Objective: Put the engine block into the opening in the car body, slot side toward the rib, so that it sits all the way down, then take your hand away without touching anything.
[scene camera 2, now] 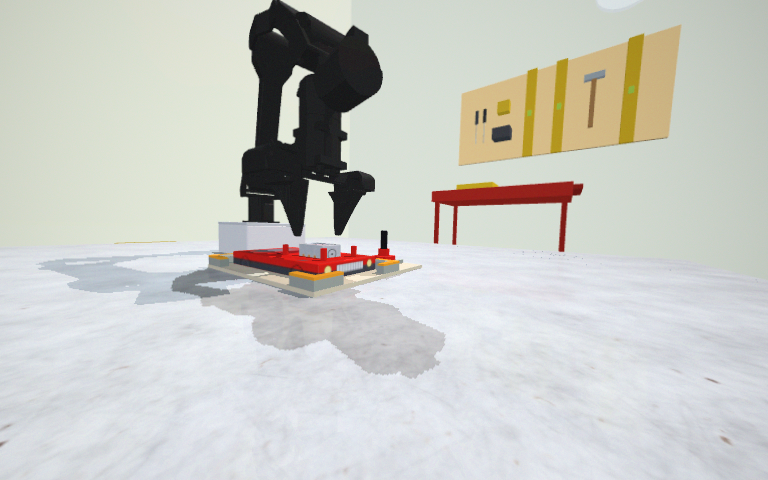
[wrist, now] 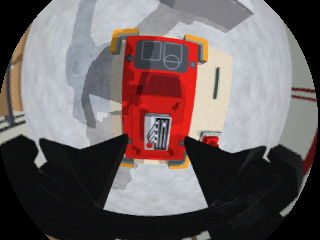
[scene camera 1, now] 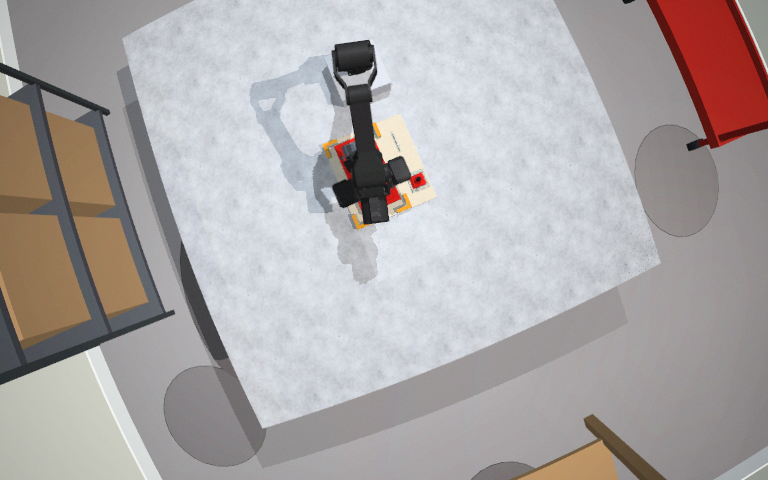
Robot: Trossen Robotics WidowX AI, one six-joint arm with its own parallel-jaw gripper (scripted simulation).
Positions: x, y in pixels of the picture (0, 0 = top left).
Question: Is my gripper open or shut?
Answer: Open.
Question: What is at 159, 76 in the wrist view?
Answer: A red car body.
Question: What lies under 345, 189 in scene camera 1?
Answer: My gripper.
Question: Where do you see a grey engine block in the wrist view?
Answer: At 156, 131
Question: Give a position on a beige base plate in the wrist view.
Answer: At 214, 68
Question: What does my gripper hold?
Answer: Nothing.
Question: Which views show my gripper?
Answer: Scene camera 2, the wrist view and scene camera 1: all of them.
